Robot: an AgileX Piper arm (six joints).
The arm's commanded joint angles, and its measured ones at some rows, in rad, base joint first. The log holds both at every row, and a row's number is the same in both.
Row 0, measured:
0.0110 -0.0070 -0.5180 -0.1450 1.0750 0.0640
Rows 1 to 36, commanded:
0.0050 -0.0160 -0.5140 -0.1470 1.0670 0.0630
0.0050 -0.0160 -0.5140 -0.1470 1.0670 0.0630
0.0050 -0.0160 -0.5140 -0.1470 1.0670 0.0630
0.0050 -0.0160 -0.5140 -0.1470 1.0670 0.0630
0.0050 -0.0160 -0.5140 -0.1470 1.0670 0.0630
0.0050 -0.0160 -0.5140 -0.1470 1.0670 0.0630
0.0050 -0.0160 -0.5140 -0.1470 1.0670 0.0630
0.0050 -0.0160 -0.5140 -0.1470 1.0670 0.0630
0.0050 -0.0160 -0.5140 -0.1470 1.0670 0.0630
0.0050 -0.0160 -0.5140 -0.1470 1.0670 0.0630
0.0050 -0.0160 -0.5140 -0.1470 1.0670 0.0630
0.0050 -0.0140 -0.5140 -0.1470 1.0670 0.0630
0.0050 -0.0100 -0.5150 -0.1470 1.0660 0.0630
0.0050 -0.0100 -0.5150 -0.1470 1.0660 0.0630
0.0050 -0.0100 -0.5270 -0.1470 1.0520 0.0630
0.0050 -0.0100 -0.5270 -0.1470 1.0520 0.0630
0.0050 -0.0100 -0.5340 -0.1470 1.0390 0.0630
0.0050 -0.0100 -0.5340 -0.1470 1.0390 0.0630
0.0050 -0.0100 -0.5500 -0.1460 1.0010 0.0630
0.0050 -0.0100 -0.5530 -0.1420 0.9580 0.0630
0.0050 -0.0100 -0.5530 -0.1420 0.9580 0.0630
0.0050 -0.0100 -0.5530 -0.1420 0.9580 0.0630
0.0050 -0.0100 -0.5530 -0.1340 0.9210 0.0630
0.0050 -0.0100 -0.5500 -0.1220 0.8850 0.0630
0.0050 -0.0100 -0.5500 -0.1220 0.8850 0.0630
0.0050 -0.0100 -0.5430 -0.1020 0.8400 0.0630
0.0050 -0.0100 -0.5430 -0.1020 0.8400 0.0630
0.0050 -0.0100 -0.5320 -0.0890 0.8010 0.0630
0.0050 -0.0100 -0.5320 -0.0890 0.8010 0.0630
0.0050 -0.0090 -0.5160 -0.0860 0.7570 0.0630
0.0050 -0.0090 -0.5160 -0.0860 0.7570 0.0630
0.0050 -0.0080 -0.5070 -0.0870 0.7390 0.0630
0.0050 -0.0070 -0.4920 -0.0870 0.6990 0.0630
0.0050 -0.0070 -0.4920 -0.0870 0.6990 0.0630
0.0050 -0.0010 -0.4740 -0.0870 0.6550 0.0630
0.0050 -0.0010 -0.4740 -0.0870 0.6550 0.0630
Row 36, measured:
0.0110 -0.0070 -0.4950 -0.0920 0.7290 0.0640
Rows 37 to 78, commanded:
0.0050 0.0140 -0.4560 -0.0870 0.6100 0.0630
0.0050 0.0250 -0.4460 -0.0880 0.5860 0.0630
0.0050 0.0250 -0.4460 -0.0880 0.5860 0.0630
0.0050 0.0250 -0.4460 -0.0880 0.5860 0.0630
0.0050 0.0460 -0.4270 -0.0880 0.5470 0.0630
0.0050 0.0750 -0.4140 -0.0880 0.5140 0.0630
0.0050 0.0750 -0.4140 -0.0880 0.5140 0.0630
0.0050 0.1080 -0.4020 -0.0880 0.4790 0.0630
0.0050 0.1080 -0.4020 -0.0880 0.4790 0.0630
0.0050 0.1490 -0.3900 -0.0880 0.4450 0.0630
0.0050 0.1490 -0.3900 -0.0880 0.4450 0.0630
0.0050 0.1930 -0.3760 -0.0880 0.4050 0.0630
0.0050 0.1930 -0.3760 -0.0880 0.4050 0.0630
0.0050 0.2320 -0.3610 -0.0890 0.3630 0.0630
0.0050 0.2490 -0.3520 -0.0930 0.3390 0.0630
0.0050 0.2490 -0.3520 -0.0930 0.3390 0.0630
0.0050 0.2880 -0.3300 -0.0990 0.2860 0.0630
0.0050 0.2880 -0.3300 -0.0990 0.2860 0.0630
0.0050 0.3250 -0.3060 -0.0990 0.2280 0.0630
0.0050 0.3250 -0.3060 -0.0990 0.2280 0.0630
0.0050 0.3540 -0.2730 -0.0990 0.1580 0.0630
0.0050 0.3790 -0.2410 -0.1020 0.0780 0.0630
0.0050 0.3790 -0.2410 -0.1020 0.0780 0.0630
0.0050 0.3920 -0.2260 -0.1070 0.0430 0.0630
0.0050 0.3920 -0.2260 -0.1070 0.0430 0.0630
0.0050 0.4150 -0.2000 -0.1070 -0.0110 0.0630
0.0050 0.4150 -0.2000 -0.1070 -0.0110 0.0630
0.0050 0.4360 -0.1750 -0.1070 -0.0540 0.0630
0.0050 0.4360 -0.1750 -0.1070 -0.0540 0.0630
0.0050 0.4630 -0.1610 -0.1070 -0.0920 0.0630
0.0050 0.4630 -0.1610 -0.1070 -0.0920 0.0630
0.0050 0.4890 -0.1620 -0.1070 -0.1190 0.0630
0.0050 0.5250 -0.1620 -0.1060 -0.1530 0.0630
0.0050 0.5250 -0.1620 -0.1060 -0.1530 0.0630
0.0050 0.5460 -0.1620 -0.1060 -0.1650 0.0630
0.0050 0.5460 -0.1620 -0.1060 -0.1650 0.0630
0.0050 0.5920 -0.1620 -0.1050 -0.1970 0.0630
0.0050 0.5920 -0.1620 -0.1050 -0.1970 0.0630
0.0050 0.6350 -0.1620 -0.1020 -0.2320 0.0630
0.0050 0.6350 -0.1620 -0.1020 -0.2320 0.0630
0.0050 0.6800 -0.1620 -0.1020 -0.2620 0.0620
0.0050 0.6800 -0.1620 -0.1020 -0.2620 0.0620
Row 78, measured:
0.0110 0.6330 -0.1630 -0.0970 -0.2010 0.0640
